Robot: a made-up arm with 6 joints. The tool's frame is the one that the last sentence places. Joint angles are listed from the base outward.
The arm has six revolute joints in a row. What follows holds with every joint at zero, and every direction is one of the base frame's. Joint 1 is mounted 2.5 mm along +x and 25 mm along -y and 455.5 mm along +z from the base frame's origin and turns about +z. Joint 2 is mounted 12.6 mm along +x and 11 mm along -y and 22.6 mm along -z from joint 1 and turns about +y. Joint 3 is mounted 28.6 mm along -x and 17.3 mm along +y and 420.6 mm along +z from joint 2 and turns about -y. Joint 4 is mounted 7 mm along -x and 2.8 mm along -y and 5 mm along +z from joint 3 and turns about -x. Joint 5 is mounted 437.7 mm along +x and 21.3 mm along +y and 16.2 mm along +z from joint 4 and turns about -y. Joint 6 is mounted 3.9 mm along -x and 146.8 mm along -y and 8 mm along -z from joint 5 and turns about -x. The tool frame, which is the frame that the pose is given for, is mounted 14.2 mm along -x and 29.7 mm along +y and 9.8 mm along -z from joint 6; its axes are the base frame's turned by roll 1.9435, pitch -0.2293 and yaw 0.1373 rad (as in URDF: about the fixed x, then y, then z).
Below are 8 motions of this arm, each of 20 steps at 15 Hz.
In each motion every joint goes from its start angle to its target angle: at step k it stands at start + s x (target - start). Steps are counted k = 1, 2, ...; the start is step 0. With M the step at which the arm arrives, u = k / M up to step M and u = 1 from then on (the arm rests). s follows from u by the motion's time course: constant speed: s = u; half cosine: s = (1 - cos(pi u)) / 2; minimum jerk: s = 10 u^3 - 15 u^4 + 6 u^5.
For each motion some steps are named. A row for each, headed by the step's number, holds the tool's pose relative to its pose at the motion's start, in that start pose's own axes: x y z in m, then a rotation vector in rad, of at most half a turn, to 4 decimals.
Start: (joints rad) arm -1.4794 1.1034 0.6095 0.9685 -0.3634 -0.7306
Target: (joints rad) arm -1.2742 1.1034 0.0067 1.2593 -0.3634 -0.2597
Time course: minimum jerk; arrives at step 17
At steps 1, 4, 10, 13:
1: 0.0001 -0.0005 -0.0003 -0.0017 0.0003 -0.0013
4: 0.0031 -0.0244 -0.0131 -0.0810 0.0164 -0.0594
10: -0.0108 -0.1846 -0.0823 -0.6133 0.1831 -0.4299
13: -0.0338 -0.2518 -0.1022 -0.8461 0.2867 -0.5822

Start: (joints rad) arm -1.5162 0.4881 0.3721 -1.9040 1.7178 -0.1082
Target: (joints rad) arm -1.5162 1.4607 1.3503 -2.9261 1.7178 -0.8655
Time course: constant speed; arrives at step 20
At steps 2, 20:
2: -0.0200 -0.0224 0.0242 0.0343 -0.0950 0.0616
20: -0.1157 -0.1068 0.2949 0.2563 -0.7252 0.8694

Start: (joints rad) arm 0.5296 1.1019 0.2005 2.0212 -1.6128 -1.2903
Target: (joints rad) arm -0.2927 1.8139 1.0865 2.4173 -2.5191 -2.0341
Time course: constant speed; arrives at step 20
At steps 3, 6, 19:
3: 0.0825 -0.0520 -0.0307 0.0557 -0.2320 0.0171
6: 0.1610 -0.1173 -0.0510 0.0924 -0.4608 0.0603
19: 0.3809 -0.5044 -0.0200 -0.0124 -1.2987 0.5510

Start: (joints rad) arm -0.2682 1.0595 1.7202 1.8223 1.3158 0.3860
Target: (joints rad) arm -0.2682 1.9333 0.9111 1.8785 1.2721 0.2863
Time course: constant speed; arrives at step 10
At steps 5, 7, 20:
5: 0.2344 0.1309 -0.4943 0.7949 0.1132 0.3670
7: 0.2975 0.2833 -0.6522 1.1093 0.1651 0.5185
20: 0.3422 0.5803 -0.8032 1.5757 0.2495 0.7532

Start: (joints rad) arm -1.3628 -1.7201 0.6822 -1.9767 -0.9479 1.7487
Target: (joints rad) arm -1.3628 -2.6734 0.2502 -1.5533 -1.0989 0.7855
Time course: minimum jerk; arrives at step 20
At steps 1, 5, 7, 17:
1: 0.0001 0.0004 -0.0004 0.0005 0.0003 -0.0001
5: 0.0059 0.0361 -0.0396 0.0409 0.0268 -0.0080
7: 0.0093 0.0783 -0.0925 0.0921 0.0553 -0.0226
17: -0.0536 0.2251 -0.4086 0.3497 0.0832 -0.1456

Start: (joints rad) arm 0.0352 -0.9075 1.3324 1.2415 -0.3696 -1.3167
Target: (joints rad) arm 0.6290 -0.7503 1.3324 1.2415 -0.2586 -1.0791
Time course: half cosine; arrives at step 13
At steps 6, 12, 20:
6: 0.0294 -0.0023 0.1842 0.0808 -0.1403 -0.0569
12: 0.0139 -0.0524 0.3955 0.2070 -0.2866 -0.1342
20: 0.0128 -0.0544 0.4006 0.2107 -0.2901 -0.1363

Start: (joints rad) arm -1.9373 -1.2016 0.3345 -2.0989 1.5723 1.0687
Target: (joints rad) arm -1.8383 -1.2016 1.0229 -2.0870 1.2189 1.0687
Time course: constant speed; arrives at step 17
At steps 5, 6, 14, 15, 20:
5: -0.0181 0.0557 -0.0812 0.2248 0.0824 -0.1260
6: -0.0210 0.0689 -0.0960 0.2703 0.1000 -0.1490
14: -0.0351 0.1936 -0.1932 0.6378 0.2542 -0.3040
15: -0.0356 0.2112 -0.2024 0.6841 0.2751 -0.3194
20: -0.0358 0.2473 -0.2186 0.7770 0.3181 -0.3475

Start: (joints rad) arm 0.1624 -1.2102 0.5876 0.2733 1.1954 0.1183
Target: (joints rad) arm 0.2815 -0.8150 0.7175 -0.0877 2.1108 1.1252
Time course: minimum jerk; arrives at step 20
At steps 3, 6, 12, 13, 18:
3: -0.0058 -0.0062 0.0012 -0.0256 -0.0029 0.0147
6: -0.0358 -0.0369 0.0063 -0.1628 -0.0271 0.0863
12: -0.1554 -0.1382 0.0132 -0.7567 -0.2513 0.2717
13: -0.1755 -0.1515 0.0123 -0.8584 -0.3030 0.2852
18: -0.2327 -0.1836 0.0061 -1.1447 -0.4636 0.2966

